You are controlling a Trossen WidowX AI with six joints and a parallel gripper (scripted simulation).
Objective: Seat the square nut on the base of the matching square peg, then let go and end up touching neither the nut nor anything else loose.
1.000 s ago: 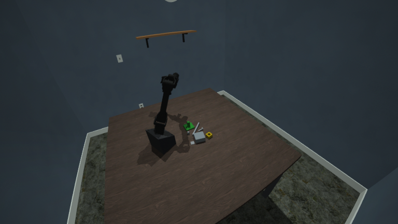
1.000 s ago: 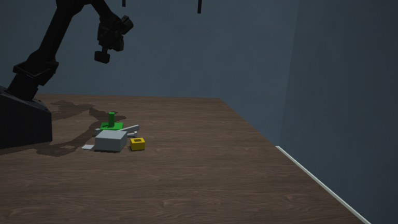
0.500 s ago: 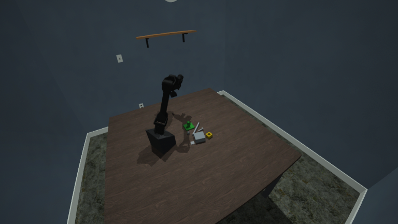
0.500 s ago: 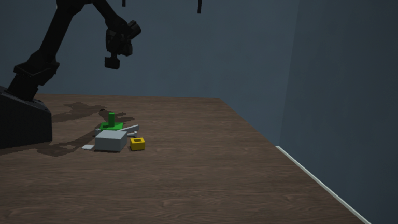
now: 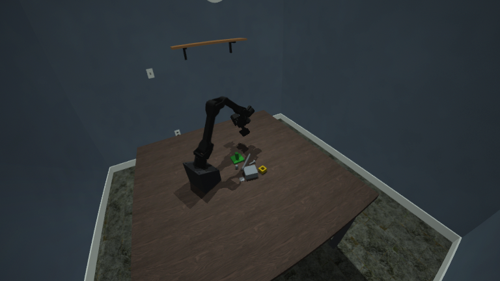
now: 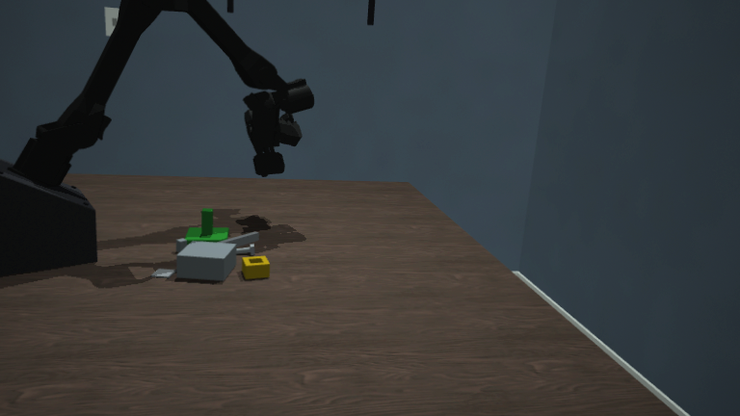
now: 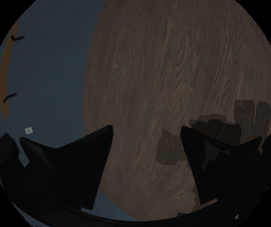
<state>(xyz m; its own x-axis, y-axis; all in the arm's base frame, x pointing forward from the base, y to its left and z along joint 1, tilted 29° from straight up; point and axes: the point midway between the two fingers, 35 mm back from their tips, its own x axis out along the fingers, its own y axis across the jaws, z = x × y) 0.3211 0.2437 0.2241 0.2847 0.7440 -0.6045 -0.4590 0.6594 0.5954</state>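
Right now my hand is 360 mm to the left of the grey block, 120 mm above it and 60 mm past it. From my hand the other things lie so: grey bar 250 mm to the right, 130 mm below, 50 mm behind; bolt 270 mm to the right, 130 mm below, 10 mm behind.
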